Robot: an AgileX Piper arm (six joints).
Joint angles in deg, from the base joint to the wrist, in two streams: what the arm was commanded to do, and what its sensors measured. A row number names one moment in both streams.
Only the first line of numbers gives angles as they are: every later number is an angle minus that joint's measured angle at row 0.
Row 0, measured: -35.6 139.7 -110.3 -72.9 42.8 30.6
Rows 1 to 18, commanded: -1.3 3.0 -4.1 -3.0 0.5 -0.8; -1.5 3.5 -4.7 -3.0 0.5 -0.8; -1.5 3.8 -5.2 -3.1 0.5 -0.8; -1.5 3.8 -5.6 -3.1 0.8 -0.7; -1.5 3.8 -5.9 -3.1 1.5 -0.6; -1.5 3.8 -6.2 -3.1 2.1 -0.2; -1.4 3.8 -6.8 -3.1 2.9 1.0; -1.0 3.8 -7.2 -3.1 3.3 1.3; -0.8 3.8 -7.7 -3.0 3.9 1.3; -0.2 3.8 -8.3 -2.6 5.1 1.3; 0.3 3.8 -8.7 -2.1 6.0 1.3; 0.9 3.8 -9.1 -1.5 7.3 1.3; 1.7 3.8 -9.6 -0.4 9.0 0.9; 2.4 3.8 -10.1 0.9 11.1 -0.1; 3.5 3.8 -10.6 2.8 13.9 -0.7; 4.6 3.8 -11.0 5.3 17.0 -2.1; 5.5 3.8 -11.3 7.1 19.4 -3.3; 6.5 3.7 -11.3 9.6 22.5 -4.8
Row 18, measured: 3.2 4.5 -9.9 3.2 11.1 -0.5
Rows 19 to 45, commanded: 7.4 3.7 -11.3 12.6 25.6 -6.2; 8.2 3.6 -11.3 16.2 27.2 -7.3; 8.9 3.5 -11.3 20.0 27.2 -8.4; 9.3 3.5 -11.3 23.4 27.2 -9.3; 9.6 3.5 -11.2 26.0 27.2 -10.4; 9.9 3.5 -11.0 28.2 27.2 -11.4; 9.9 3.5 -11.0 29.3 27.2 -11.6; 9.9 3.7 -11.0 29.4 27.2 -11.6; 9.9 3.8 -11.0 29.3 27.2 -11.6; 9.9 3.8 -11.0 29.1 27.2 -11.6; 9.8 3.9 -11.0 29.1 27.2 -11.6; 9.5 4.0 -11.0 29.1 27.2 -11.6; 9.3 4.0 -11.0 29.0 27.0 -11.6; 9.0 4.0 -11.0 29.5 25.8 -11.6; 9.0 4.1 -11.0 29.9 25.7 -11.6; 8.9 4.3 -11.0 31.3 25.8 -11.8; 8.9 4.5 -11.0 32.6 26.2 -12.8; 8.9 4.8 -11.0 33.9 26.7 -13.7; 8.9 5.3 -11.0 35.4 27.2 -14.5; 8.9 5.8 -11.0 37.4 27.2 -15.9; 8.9 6.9 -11.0 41.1 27.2 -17.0; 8.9 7.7 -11.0 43.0 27.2 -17.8; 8.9 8.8 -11.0 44.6 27.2 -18.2; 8.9 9.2 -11.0 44.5 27.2 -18.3; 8.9 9.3 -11.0 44.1 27.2 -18.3; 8.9 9.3 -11.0 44.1 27.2 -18.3; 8.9 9.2 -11.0 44.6 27.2 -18.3
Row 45, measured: 8.8 6.8 -11.8 37.8 26.8 -17.5
